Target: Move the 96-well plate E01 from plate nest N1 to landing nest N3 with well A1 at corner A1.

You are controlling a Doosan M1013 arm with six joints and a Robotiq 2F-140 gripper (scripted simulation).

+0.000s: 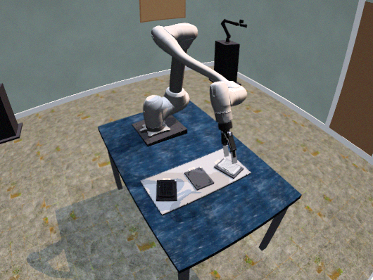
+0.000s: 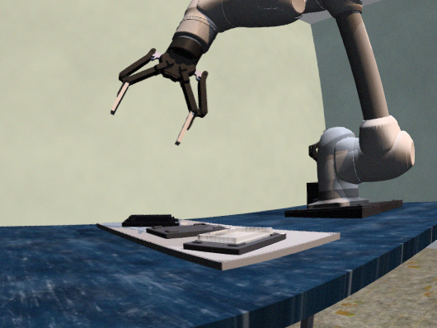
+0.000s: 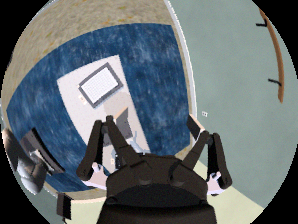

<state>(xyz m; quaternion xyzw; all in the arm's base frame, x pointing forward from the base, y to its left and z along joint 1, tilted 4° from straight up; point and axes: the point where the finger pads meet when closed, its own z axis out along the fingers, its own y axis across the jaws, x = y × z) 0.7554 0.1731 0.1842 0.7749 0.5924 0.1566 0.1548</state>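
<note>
Right now my hand is 130 mm past the dark 96-well plate, 330 mm to the left of it and 210 mm above it. Round my hand: dark nest (130 mm behind, 110 mm to the right, 230 mm below); then clear 96-well plate (130 mm behind, 110 mm to the left, 220 mm below).
</note>
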